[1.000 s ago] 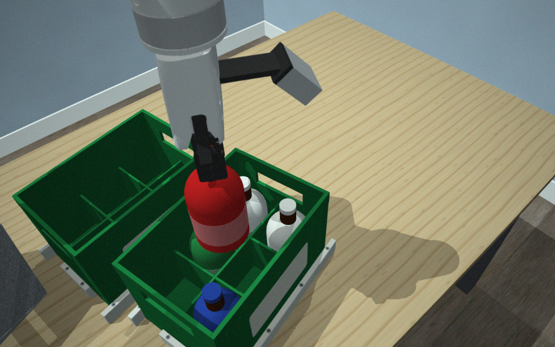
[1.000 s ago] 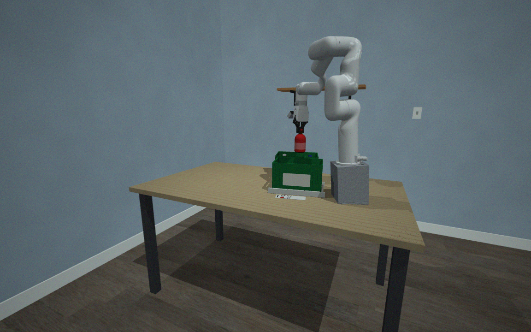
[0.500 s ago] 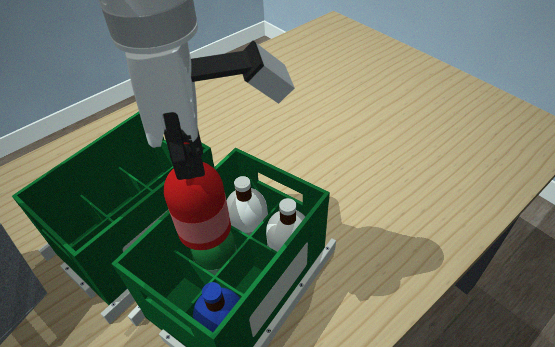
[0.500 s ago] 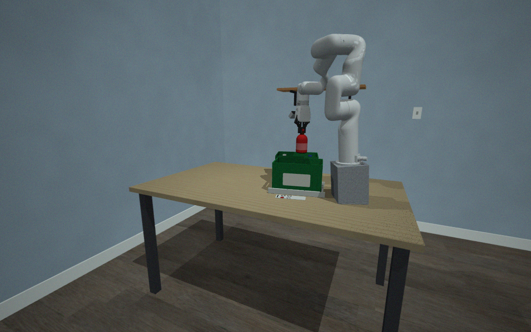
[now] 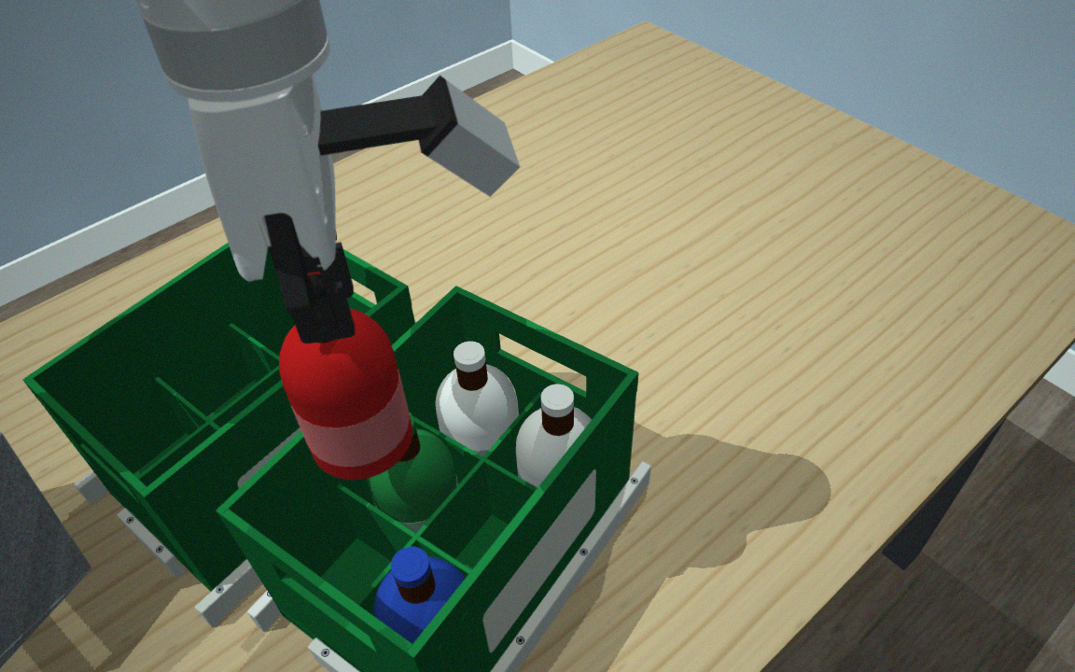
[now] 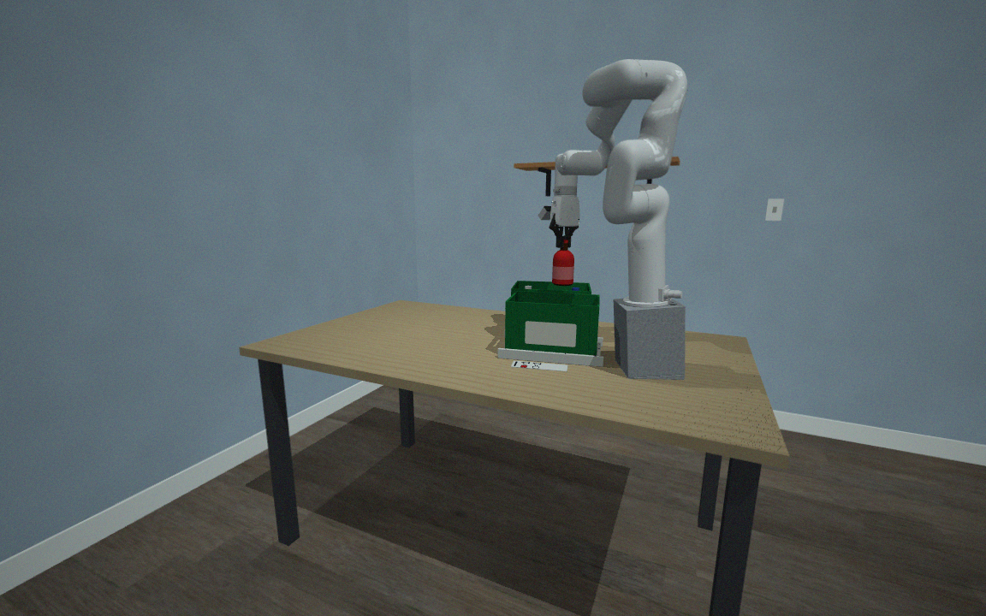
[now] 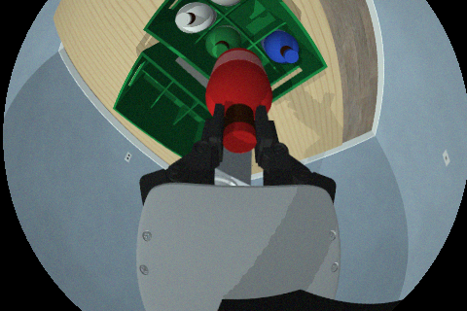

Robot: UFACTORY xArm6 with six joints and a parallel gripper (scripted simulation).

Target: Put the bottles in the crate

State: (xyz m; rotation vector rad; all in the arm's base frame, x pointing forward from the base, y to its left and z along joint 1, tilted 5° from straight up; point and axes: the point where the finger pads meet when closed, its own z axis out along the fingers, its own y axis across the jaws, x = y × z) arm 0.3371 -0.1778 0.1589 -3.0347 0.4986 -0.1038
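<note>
The red-label bottle is 70 mm below my hand. The rest, counted from my hand: blue bottle: 250 mm below, 90 mm to the right, 10 mm behind; then pick list: 340 mm below, 320 mm to the left, 100 mm behind; then green bottle: 250 mm below, 30 mm ahead, 20 mm to the left.
</note>
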